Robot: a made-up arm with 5 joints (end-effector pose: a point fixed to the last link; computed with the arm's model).
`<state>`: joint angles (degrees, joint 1 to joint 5).
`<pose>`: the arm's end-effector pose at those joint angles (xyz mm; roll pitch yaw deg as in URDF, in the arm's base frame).
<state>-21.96 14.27 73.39 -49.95 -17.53</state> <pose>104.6 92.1 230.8 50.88 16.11 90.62</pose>
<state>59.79 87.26 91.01 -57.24 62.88</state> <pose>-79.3 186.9 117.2 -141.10 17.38 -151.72</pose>
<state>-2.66 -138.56 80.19 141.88 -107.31</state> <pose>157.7 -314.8 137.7 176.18 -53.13 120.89</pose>
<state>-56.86 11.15 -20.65 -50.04 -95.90</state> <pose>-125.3 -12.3 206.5 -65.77 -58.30 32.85</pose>
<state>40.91 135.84 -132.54 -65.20 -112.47</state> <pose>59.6 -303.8 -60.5 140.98 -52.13 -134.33</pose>
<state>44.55 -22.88 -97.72 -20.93 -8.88</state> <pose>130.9 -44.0 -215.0 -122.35 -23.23 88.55</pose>
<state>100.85 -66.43 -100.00 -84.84 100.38</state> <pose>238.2 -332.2 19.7 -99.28 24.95 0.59</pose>
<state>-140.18 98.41 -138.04 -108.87 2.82</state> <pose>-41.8 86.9 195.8 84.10 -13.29 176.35</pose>
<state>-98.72 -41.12 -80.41 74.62 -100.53</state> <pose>113.9 131.1 466.6 -105.27 51.84 -166.52</pose>
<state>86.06 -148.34 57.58 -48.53 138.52</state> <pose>270.2 247.8 277.6 178.07 -51.61 -81.57</pose>
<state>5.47 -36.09 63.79 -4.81 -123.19</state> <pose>319.8 141.2 290.1 -123.65 60.66 -34.26</pose>
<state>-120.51 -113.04 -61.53 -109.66 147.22</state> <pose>314.9 42.2 338.5 -149.86 2.31 21.55</pose>
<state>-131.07 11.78 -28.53 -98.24 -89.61</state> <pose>-83.3 -138.7 116.4 84.17 -49.11 -119.80</pose>
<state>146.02 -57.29 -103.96 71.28 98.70</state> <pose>335.1 -264.8 27.8 -6.15 0.50 147.01</pose>
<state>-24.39 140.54 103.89 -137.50 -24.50</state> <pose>-80.4 -76.0 18.0 63.14 -28.88 -130.27</pose>
